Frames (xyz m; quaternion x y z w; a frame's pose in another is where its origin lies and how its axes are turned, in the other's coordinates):
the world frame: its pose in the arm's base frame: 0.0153 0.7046 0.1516 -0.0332 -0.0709 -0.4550 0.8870
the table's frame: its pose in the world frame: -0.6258 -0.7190 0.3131 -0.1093 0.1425 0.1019 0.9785
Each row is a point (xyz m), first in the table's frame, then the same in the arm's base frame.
Working: the table's frame: its pose in the arm's base frame: -0.9588 0.8258 0.3592 -0.0718 0.1101 -0.3673 0.9208

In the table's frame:
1: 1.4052 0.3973 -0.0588
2: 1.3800 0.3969 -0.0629
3: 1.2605 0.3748 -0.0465
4: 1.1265 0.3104 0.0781
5: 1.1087 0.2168 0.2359
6: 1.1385 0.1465 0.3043
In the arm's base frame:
1: 0.2806 0.1360 0.0069
2: 0.2615 0.1530 0.0068
3: 0.1667 0.2206 0.0453
4: 0.0614 0.2734 0.1994
5: 0.0274 0.2265 0.3744
6: 0.0194 0.1588 0.4509

